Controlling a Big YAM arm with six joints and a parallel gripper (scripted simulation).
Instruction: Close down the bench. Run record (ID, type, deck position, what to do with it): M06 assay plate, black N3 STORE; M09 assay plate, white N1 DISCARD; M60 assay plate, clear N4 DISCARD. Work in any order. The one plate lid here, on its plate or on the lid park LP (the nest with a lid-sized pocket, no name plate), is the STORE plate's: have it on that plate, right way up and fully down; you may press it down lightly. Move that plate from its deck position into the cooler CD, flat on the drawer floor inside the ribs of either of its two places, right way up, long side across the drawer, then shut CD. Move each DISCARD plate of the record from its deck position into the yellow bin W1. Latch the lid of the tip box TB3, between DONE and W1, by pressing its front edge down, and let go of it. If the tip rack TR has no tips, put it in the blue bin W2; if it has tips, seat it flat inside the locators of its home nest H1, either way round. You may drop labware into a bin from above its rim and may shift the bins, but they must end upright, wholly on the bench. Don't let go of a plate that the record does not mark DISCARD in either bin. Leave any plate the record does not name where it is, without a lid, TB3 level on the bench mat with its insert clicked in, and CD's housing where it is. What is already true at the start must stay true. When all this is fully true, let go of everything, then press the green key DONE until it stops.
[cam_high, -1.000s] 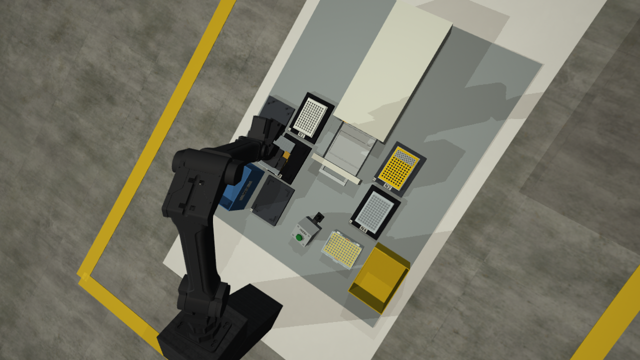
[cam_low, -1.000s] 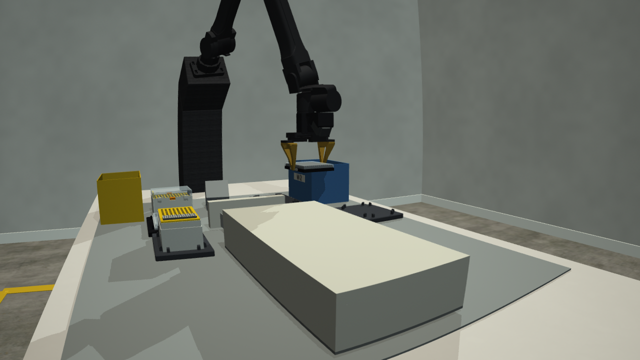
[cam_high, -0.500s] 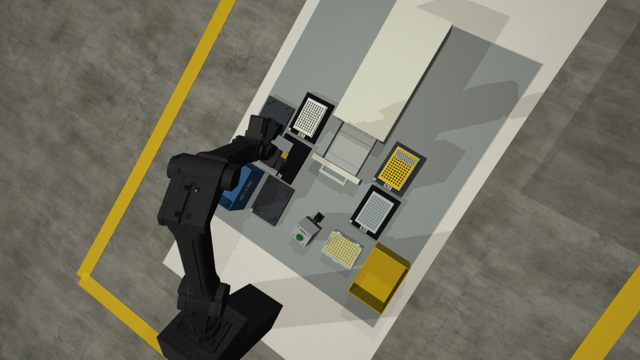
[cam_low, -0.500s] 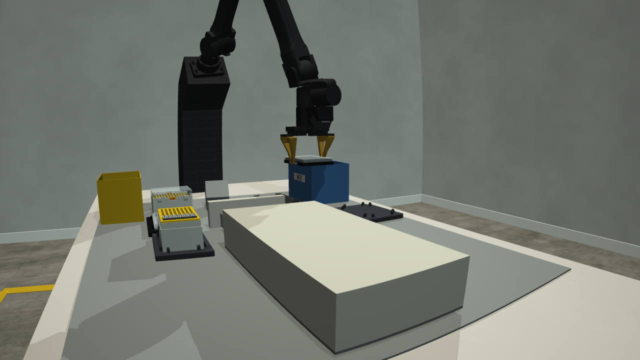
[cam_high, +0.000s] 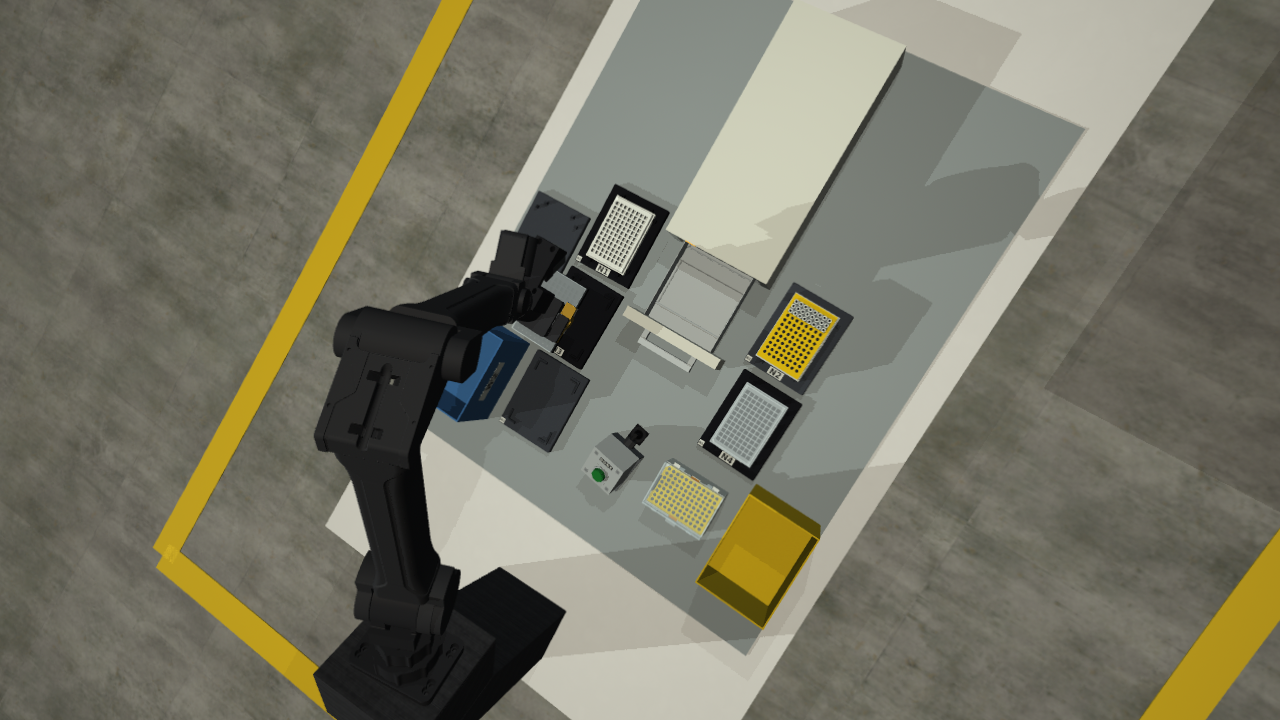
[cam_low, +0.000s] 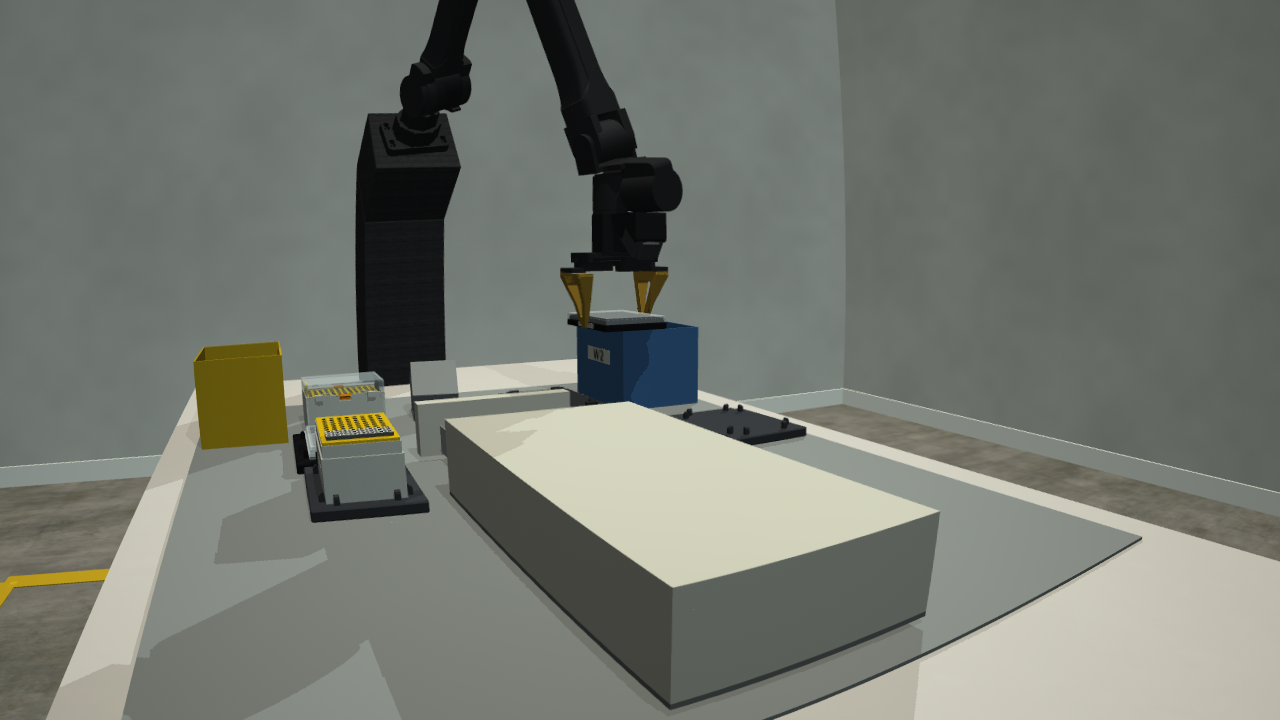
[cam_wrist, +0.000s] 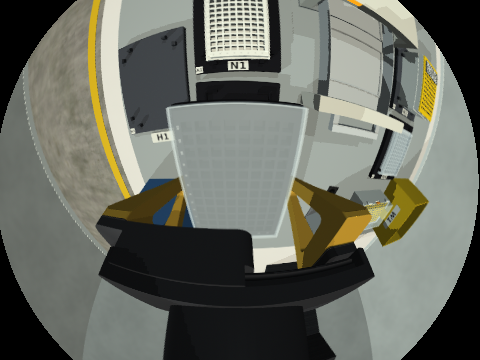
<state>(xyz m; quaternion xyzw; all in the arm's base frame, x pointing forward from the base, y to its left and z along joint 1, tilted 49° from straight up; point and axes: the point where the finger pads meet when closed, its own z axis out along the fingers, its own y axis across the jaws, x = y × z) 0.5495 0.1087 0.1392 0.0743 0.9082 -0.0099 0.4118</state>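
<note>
The cooler drawer is 14 cm ahead of my hand, 23 cm to the right of it and 12 cm below it. Round my hand: nest N3 (14 cm below); clear plate lid (1 cm above); black plate (right at my hand).
</note>
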